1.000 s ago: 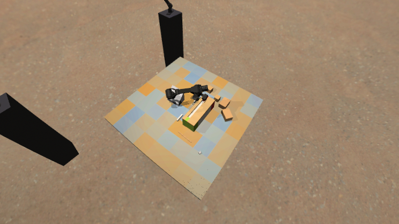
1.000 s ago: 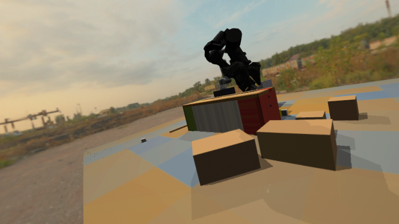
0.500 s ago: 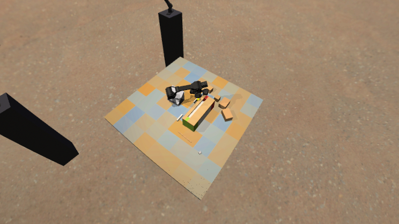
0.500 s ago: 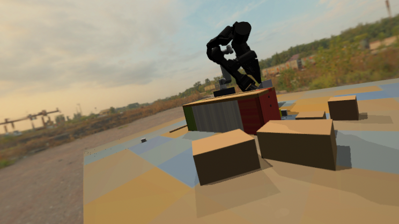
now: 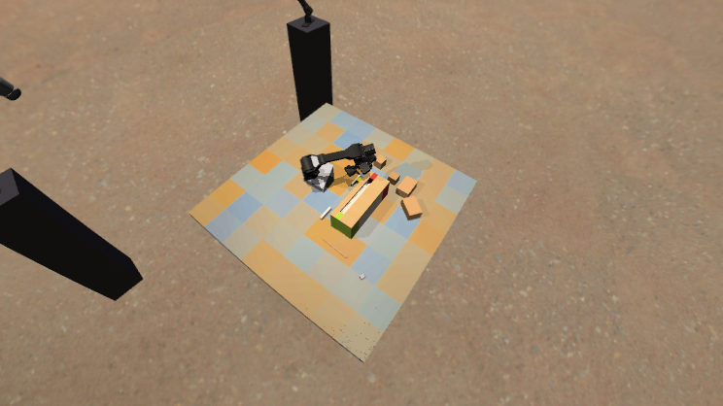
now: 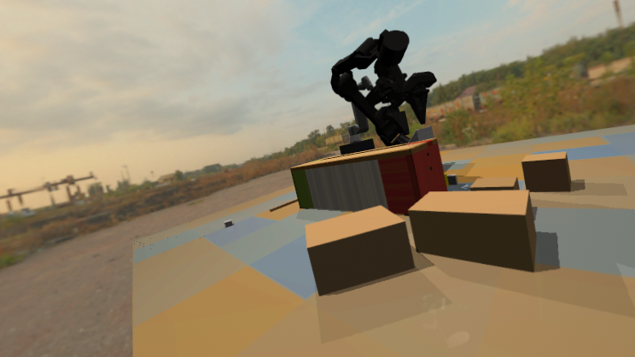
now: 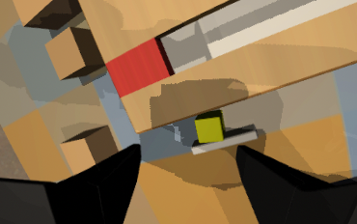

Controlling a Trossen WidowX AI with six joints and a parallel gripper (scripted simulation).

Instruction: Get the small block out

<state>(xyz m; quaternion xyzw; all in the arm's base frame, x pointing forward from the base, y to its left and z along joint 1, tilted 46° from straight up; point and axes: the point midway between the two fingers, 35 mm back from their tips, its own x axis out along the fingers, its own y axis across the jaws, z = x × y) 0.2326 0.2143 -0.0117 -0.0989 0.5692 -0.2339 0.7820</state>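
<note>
Now: the small yellow block 140 mm below my gripper tip, 30 mm behind it and 10 mm to the left of it. Also, from my gripper tip: long box (130 mm to the right, 90 mm below, 60 mm ahead).
</note>
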